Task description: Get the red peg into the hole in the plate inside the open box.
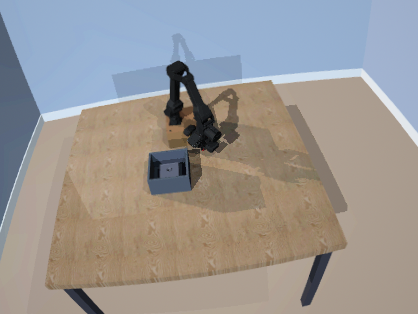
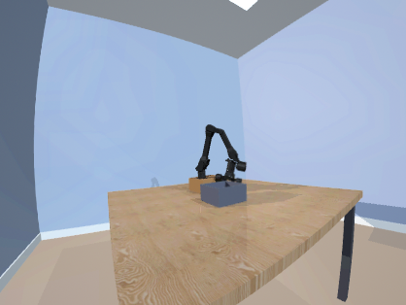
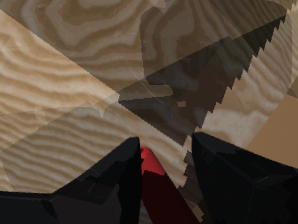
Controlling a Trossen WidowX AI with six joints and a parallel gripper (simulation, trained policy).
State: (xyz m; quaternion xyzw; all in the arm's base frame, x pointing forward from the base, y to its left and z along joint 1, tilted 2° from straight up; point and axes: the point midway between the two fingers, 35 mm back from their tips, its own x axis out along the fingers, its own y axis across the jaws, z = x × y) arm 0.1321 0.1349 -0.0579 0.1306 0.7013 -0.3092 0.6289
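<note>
Right now my gripper tip is 190 mm short of the grey plate, 130 mm to the left of it and 30 mm below it. The rest, counted from my gripper tip: grey box: 190 mm ahead, 130 mm to the right, 10 mm above; then red peg: 10 mm behind, 20 mm to the left, 30 mm above.
</note>
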